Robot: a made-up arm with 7 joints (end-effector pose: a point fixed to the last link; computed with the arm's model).
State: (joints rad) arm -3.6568 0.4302 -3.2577 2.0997 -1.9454 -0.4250 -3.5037
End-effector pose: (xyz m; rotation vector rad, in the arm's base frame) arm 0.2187 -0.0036 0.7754 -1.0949 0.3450 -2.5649
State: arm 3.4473 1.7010 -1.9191 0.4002 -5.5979 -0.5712 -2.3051
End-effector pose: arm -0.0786 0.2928 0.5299 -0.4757 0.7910 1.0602
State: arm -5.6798 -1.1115 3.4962 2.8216 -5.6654 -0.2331 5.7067
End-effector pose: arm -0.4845 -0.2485 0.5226 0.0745 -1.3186 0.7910
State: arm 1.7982 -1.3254 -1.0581 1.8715 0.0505 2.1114 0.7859
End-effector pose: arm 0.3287 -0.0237 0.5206 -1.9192 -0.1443 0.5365
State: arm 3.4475 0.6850 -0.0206 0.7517 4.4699 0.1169 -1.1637
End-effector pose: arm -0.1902 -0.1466 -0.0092 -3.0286 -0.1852 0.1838
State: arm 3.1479 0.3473 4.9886 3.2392 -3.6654 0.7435 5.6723
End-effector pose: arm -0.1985 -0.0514 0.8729 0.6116 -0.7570 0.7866
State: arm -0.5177 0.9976 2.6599 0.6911 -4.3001 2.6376 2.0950
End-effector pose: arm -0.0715 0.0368 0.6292 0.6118 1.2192 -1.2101
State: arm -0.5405 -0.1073 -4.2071 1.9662 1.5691 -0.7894 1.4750
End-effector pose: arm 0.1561 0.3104 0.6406 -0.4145 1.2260 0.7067
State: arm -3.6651 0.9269 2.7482 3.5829 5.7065 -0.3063 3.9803
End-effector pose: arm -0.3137 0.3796 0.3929 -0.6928 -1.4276 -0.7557
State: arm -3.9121 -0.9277 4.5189 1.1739 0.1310 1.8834 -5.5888
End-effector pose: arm 0.2104 0.2358 0.2435 -2.2698 -0.3182 1.7251
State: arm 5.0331 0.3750 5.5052 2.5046 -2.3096 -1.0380 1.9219
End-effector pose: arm 0.0383 -0.3796 0.5107 1.8685 -0.5209 0.6815
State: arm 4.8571 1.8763 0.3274 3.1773 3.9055 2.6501 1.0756
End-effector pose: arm -0.0915 -0.3811 0.2697 -0.4318 -1.0804 -1.0187
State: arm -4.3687 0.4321 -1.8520 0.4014 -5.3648 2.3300 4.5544
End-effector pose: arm 0.1165 0.1126 0.1994 -1.2457 -0.7971 0.4678
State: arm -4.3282 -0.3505 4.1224 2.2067 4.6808 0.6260 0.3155
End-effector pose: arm 0.4305 -0.2127 0.6859 1.4863 -0.1412 1.1367
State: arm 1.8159 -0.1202 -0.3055 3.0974 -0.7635 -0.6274 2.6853
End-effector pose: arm -0.1104 -0.1553 0.7831 0.4307 -0.4986 0.2573
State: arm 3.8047 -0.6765 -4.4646 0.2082 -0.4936 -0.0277 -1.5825
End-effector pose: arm 0.1607 -0.2275 0.0850 2.0687 1.9178 -0.8950
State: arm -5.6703 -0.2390 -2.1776 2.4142 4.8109 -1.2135 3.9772
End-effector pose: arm 0.0949 -0.1943 0.6852 -0.6205 1.0148 -1.4158
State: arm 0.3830 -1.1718 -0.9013 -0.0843 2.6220 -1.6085 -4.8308
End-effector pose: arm -0.0396 -0.0545 0.2645 -1.3020 -2.1619 0.2050
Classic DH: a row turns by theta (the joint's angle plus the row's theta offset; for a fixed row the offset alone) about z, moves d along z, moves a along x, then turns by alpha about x. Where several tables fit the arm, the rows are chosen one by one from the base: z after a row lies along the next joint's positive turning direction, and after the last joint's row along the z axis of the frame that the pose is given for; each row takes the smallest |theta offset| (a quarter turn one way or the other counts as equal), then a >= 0, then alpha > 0; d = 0 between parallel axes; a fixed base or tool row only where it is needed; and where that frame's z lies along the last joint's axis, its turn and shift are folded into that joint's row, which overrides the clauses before.
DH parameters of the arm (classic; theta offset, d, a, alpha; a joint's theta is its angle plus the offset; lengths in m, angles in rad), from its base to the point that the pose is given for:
joint 1: 0 0.303 0 -1.5708
joint 2: 0 0 0 1.5708
joint 3: 0 0.176 0.063 1.5708
joint 4: 0 0 0.059 1.5708
joint 5: 0 0.259 0 1.5708
joint 6: 0 0 0.11 -1.5708
joint 7: 0 0.14 0 0

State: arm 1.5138 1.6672 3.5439 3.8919 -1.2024 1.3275 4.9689
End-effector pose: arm -0.1563 0.4464 0.0941 -0.9755 -0.6806 0.6818
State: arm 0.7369 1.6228 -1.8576 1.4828 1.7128 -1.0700 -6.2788
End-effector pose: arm 0.3070 -0.0369 0.5430 0.1785 -0.2349 2.2671
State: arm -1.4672 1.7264 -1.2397 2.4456 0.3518 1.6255 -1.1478
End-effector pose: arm -0.2785 -0.4041 0.0798 -2.1536 0.9758 1.3539
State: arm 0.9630 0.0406 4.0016 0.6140 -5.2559 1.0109 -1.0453
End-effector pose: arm 0.1291 -0.3133 0.1537 -2.1705 1.2092 -0.7072
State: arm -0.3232 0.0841 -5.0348 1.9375 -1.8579 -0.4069 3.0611
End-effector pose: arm 0.1332 0.3845 0.6168 -1.3572 -0.0918 -0.5615
